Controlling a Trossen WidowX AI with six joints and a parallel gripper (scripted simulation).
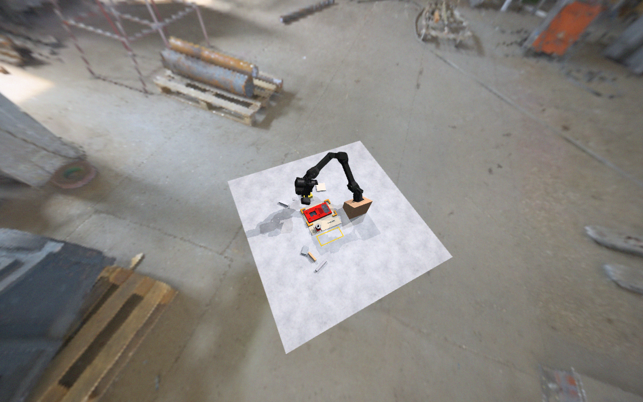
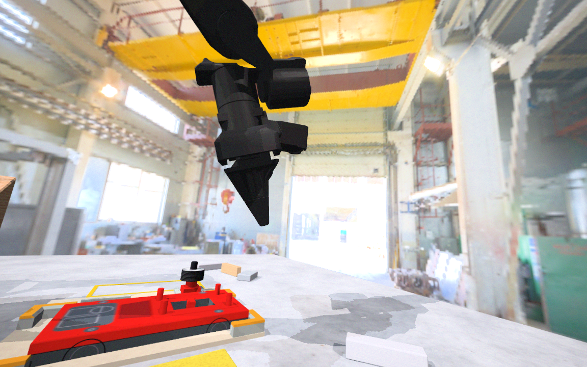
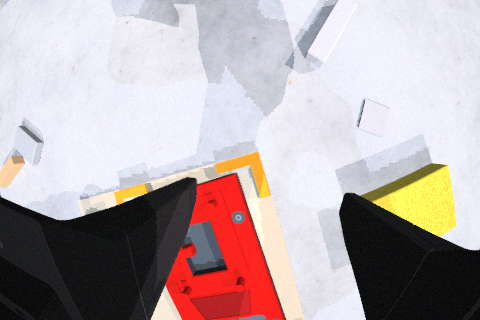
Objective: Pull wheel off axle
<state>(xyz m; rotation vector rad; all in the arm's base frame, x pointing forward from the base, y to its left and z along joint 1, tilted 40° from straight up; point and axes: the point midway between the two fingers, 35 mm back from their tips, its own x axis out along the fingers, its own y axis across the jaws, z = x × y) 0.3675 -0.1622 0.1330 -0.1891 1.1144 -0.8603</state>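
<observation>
My gripper tip is now 10 mm past the wheel, 210 mm to the right of it and 100 mm above it. The rest, counted from my gripper tip: yellow pad (100 mm behind, 110 mm to the right, 120 mm below); black axle (10 mm behind, 210 mm to the left, 100 mm below).
</observation>
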